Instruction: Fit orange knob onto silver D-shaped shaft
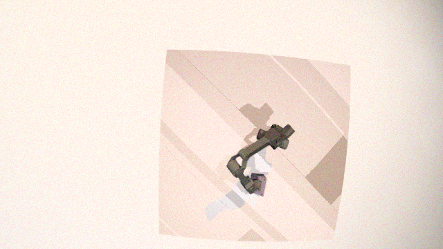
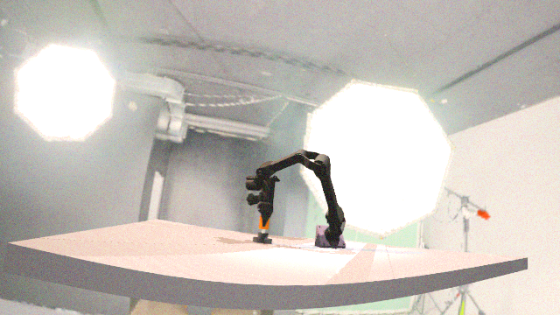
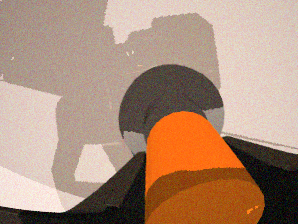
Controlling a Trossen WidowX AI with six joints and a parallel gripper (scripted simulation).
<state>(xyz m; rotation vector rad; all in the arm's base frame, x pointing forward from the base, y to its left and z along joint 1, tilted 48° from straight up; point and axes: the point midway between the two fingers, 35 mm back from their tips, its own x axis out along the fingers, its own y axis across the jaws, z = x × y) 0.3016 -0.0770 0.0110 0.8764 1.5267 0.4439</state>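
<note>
Right now the dark round pedestal is 40 mm below my gripper tip. From my gripper tip the other things lie so: orange knob (30 mm above).
</note>
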